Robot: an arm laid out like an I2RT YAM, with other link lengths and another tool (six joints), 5 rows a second.
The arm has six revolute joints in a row. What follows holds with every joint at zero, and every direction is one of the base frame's. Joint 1 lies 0.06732 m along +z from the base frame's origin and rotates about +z. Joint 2 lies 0.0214 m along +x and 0.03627 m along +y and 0.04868 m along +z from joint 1 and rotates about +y. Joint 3 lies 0.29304 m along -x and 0.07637 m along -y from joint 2 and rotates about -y. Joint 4 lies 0.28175 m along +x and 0.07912 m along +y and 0.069 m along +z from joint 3 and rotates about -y. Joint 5 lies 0.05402 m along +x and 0.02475 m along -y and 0.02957 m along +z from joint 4 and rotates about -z. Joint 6 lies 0.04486 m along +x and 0.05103 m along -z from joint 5 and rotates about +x. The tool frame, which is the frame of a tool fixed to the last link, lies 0.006 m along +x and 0.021 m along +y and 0.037 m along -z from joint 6; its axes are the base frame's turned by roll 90.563, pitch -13.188 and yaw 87.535 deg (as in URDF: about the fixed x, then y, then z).
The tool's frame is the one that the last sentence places.
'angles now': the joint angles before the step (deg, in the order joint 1, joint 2, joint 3, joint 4, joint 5, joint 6). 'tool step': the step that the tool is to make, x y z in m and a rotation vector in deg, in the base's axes. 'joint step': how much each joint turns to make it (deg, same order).
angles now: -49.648 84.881 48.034 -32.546 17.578 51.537
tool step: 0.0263 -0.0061 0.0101 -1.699 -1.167 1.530
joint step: 3.227 3.208 5.046 -0.276 0.869 1.559
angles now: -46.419 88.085 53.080 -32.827 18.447 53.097
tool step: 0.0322 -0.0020 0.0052 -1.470 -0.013 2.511
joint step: 4.139 4.444 5.581 -0.486 1.585 1.170
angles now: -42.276 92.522 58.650 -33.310 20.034 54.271
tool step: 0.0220 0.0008 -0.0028 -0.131 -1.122 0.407
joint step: 2.582 3.261 2.801 0.566 0.258 2.398
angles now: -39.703 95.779 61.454 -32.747 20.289 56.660
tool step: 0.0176 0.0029 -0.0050 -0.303 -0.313 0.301
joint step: 2.287 2.712 1.988 0.473 0.808 1.939
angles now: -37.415 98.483 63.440 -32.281 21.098 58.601
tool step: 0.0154 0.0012 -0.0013 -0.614 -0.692 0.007
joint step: 1.714 2.135 2.168 0.283 0.737 1.657
